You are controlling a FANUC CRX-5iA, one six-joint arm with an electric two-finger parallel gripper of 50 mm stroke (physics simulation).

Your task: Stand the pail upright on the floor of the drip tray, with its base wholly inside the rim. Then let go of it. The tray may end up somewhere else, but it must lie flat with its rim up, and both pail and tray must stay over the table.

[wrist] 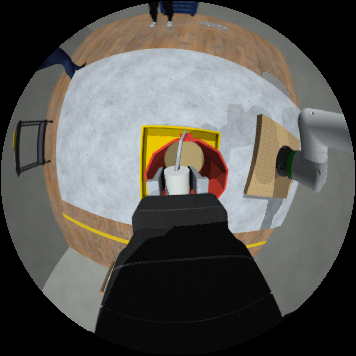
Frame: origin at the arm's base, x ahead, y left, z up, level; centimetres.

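Seen in the pictures: gripper, fingertip midpoint: (176, 173); arm's base at its link origin: (284, 160).
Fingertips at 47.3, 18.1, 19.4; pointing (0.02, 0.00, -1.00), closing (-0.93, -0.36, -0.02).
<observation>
Pixels of each thing's top centre, then the offset from my fingertips to it, as dx, dy, dz. "pt": a spot on its surface instead. Level surfaces: height alone.
- red faceted pail at a spot on its surface: (218, 172) pt -9.8, -1.4, -8.3
- yellow drip tray at a spot on its surface: (143, 162) pt +10.1, +5.3, -22.7
- grey-white table top at its surface level: dz -23.1
The red faceted pail (218, 172) hangs open side up below my gripper, with a round tan surface inside it and a thin grey bail running up to a white cylindrical grip. My gripper (176, 173) is shut on that white grip. The yellow drip tray (143, 162) lies flat with its rim up, beneath the pail in this view. The tray's left and far rims and its far left floor show. The pail covers much of the rest and reaches past the tray's right rim in the view. The pail's base and its height above the tray floor are hidden.
A tan block (255, 165) is on the right of the grey-white table top (100, 130), with a grey arm part (312, 150) with a green ring beside it. A black stand (41, 142) is off the left edge. A person's legs (161, 14) show beyond the far edge.
</observation>
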